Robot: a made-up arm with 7 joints. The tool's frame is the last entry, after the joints. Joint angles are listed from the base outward. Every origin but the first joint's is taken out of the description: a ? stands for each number. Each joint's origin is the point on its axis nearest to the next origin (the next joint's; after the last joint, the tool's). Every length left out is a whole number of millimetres.
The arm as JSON. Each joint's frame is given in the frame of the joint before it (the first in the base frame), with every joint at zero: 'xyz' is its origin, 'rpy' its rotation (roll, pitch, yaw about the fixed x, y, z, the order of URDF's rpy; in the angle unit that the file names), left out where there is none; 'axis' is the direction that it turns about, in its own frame. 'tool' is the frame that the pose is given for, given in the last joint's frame.
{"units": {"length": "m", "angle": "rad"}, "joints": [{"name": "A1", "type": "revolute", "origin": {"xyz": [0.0, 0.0, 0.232]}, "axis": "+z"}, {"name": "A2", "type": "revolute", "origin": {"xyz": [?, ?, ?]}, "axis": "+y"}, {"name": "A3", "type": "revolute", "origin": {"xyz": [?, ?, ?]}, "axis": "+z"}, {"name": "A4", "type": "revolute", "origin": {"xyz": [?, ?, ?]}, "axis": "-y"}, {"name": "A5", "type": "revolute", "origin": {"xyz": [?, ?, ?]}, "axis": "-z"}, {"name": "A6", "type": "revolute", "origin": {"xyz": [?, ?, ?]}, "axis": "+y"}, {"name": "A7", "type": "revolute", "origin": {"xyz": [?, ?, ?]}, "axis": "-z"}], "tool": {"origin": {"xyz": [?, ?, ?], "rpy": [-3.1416, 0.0, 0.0]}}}
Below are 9 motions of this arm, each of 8 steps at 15 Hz.
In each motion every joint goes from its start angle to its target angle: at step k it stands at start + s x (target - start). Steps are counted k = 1, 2, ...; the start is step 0. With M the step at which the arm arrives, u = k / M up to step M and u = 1 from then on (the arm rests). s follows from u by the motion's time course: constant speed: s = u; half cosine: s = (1 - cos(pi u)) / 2; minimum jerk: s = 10 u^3 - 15 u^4 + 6 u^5.
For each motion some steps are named. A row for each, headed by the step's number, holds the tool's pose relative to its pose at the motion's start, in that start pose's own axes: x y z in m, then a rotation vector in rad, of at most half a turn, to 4 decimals.
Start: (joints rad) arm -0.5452 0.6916 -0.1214 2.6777 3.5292 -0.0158 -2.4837
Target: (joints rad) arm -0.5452 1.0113 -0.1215 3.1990 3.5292 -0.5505 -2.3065
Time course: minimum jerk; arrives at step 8
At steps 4, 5, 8:
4: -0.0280 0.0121 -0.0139 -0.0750 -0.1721 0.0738
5: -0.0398 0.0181 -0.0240 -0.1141 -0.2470 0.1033
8: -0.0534 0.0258 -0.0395 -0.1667 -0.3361 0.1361

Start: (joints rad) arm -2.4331 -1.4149 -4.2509 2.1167 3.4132 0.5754 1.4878
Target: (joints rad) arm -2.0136 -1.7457 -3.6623 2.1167 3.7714 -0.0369 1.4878
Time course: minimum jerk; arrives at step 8
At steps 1, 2, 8:
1: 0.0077 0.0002 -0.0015 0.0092 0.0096 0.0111
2: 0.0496 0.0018 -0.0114 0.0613 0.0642 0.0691
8: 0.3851 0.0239 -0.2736 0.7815 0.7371 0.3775

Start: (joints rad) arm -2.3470 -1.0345 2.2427 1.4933 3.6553 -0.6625 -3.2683
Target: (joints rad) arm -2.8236 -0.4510 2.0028 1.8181 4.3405 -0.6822 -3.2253
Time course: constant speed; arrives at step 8
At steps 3, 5, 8:
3: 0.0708 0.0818 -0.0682 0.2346 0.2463 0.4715
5: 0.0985 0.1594 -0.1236 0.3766 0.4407 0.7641
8: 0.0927 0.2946 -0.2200 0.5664 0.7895 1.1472

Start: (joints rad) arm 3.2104 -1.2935 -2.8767 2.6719 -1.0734 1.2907 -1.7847
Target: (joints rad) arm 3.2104 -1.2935 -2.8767 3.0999 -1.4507 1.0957 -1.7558
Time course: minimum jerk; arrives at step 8
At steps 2, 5, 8:
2: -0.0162 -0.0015 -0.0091 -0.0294 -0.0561 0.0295
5: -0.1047 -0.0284 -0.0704 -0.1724 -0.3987 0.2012
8: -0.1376 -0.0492 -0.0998 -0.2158 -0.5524 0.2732

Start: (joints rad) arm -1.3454 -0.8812 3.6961 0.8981 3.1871 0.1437 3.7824
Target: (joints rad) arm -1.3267 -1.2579 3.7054 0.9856 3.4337 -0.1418 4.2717
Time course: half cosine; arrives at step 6
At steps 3, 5, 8:
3: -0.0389 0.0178 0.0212 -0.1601 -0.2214 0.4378
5: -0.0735 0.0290 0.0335 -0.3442 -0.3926 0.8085
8: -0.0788 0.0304 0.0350 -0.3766 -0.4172 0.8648

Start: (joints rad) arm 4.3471 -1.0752 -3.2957 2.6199 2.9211 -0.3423 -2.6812
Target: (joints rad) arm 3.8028 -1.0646 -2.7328 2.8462 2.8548 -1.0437 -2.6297
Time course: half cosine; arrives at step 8
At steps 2, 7, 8:
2: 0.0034 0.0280 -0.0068 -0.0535 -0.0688 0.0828
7: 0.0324 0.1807 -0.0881 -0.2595 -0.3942 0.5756
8: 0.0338 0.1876 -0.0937 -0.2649 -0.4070 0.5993

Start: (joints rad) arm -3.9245 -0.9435 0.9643 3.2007 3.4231 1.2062 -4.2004
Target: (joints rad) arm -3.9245 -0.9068 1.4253 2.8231 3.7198 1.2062 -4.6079
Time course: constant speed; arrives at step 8
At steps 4, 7, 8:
4: -0.0546 -0.0144 -0.0660 0.0150 -0.4227 -0.1368
7: -0.0722 -0.0298 -0.1247 0.0843 -0.7332 -0.2203
8: -0.0732 -0.0357 -0.1448 0.1189 -0.8339 -0.2430

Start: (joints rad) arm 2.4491 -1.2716 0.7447 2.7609 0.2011 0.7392 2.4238
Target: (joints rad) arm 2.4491 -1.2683 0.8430 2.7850 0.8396 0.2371 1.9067
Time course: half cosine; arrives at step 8
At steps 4, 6, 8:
4: -0.0144 -0.0127 -0.0202 0.0386 -0.3363 0.0320
6: -0.0128 -0.0253 -0.0338 0.1318 -0.5193 0.0960
8: -0.0094 -0.0305 -0.0384 0.1818 -0.5770 0.1320

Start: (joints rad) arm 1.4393 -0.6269 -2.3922 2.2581 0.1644 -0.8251 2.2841
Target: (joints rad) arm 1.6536 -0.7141 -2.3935 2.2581 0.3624 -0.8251 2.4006
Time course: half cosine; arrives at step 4
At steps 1, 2, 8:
1: 0.0072 0.0115 -0.0038 -0.0075 0.0303 0.0584
2: 0.0236 0.0406 -0.0147 -0.0248 0.1071 0.1958
8: 0.0442 0.0843 -0.0349 -0.0471 0.2241 0.3808

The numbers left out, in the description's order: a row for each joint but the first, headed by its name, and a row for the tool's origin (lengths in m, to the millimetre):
A2: 0.0 0.0 0.0
A3: 0.0 0.0 0.249
A4: 0.056 0.0 0.0
A5: 0.061 0.0 -0.269
A6: 0.0 0.0 0.0
A7: 0.065 0.0 -0.083
tool: 0.0 0.0 0.0

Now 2 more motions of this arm.
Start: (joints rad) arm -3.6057 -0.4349 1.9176 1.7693 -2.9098 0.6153 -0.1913
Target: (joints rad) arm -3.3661 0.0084 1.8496 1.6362 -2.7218 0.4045 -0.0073
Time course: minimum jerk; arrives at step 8
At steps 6, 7, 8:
6: -0.0315 -0.0618 -0.0244 0.1577 0.1836 0.6931
7: -0.0312 -0.0662 -0.0275 0.1677 0.2057 0.7644
8: -0.0311 -0.0669 -0.0281 0.1694 0.2099 0.7775

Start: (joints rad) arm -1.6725 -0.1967 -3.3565 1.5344 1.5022 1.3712 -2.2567
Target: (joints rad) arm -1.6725 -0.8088 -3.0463 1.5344 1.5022 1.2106 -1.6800
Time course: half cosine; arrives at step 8
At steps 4, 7, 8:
4: -0.1305 -0.0474 0.0911 0.1406 -0.0515 0.5602
7: -0.2342 -0.1320 0.1577 0.2526 -0.1194 1.0829
8: -0.2416 -0.1404 0.1623 0.2612 -0.1259 1.1261

